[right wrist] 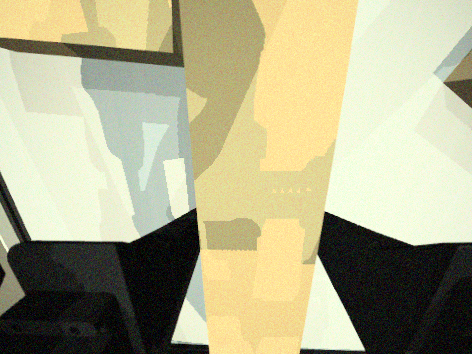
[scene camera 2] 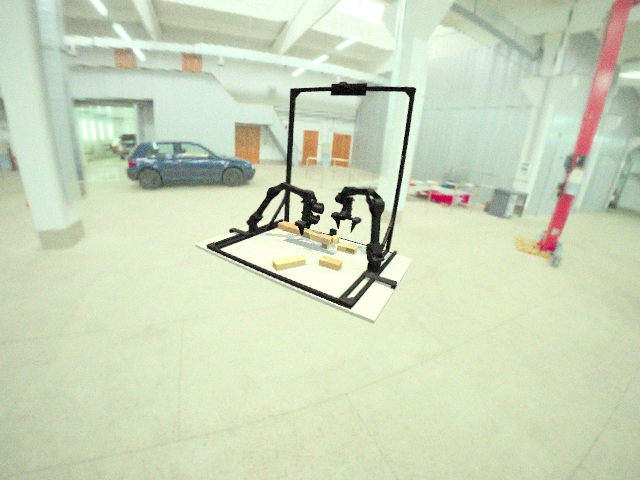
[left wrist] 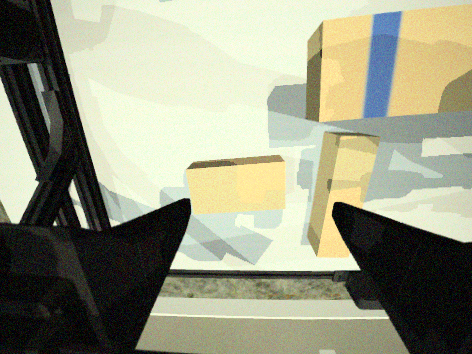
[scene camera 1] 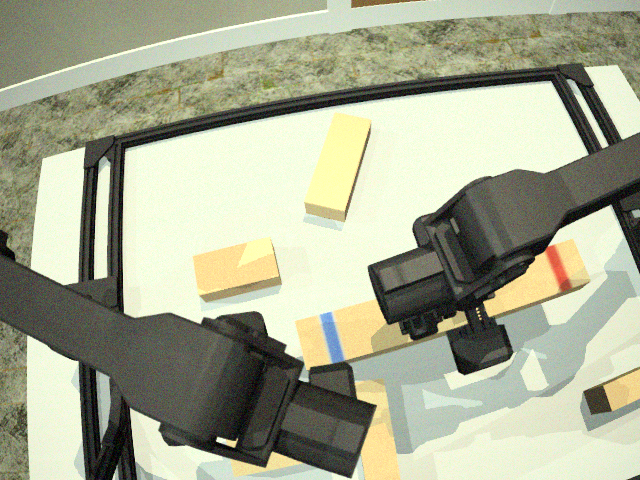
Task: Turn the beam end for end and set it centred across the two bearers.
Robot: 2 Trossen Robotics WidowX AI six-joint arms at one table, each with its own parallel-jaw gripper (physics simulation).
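Places are measured from the left arm's base along level axes (x ahead, y right, z down), in metres.
Pixels of known places: left gripper, fingertip midpoint: (scene camera 2: 344, 230) (left wrist: 261, 206); right gripper, fingertip midpoint: (right wrist: 254, 211) (scene camera 2: 304, 233); left arm's base, origin of the base link: (scene camera 2: 373, 270) (left wrist: 14, 32); right arm's base, origin of the base link: (scene camera 2: 253, 231).
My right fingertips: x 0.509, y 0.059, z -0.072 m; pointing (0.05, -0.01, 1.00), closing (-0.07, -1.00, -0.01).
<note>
For each thing: its middle in the pictures, then the offset to it from my right fingertips.
- long beam, body centre: (right wrist: 255, 213) (scene camera 1: 449, 306) (scene camera 2: 304, 232) dy +0.000, dx -0.003, dz -0.008 m
- long block, body centre: (right wrist: 77, 19) (scene camera 1: 376, 441) (left wrist: 337, 196) (scene camera 2: 330, 241) dy +0.147, dx -0.123, dz +0.069 m
- short block, body centre: (scene camera 1: 237, 270) (scene camera 2: 330, 263) dy -0.132, dx -0.276, dz +0.072 m
The long beam (scene camera 1: 359, 322) (scene camera 2: 320, 236) (left wrist: 425, 65) (right wrist: 300, 90) is held level above the table. In scene camera 1 its blue band is toward the left end and its red band toward the right end. My right gripper (scene camera 2: 302, 228) (right wrist: 254, 211) is shut on it between the bands. My left gripper (scene camera 2: 346, 224) (left wrist: 261, 206) is open and empty, high above the table near the blue end. A long block (scene camera 1: 379, 439) (left wrist: 345, 190) lies near the blue end, partly hidden by the left arm. Another block (scene camera 1: 622, 392) lies at the right edge. The frames do not settle which blocks are the bearers.
A short block (scene camera 1: 235, 271) (scene camera 2: 329, 262) and a longer one (scene camera 1: 338, 165) (scene camera 2: 289, 262) lie on the table. Another block (scene camera 1: 263, 465) (left wrist: 237, 190) lies beside the long block, partly under the left arm. A black frame (scene camera 1: 289, 105) borders the table.
</note>
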